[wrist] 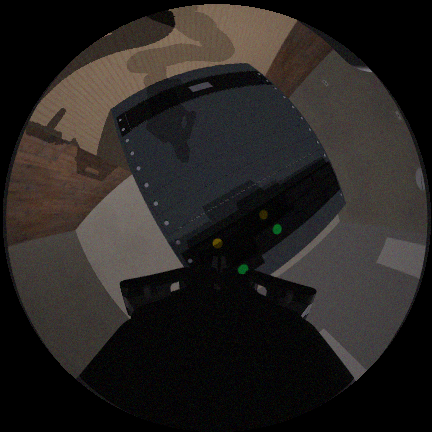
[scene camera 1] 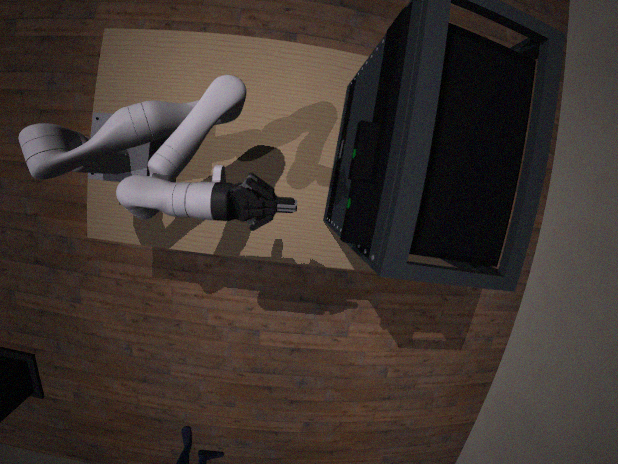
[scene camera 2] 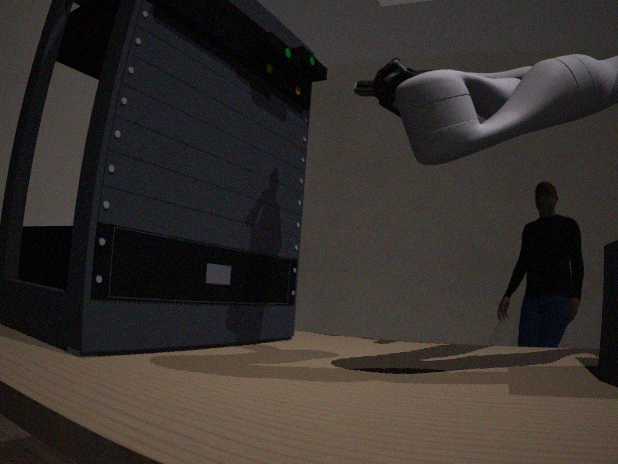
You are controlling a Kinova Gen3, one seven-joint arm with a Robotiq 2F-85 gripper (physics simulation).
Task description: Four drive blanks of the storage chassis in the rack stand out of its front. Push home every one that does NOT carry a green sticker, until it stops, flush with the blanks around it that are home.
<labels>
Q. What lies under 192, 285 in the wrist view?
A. My gripper.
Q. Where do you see a rack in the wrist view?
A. At 193, 140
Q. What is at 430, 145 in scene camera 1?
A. A rack.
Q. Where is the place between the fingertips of my gripper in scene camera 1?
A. At 297, 205
</labels>
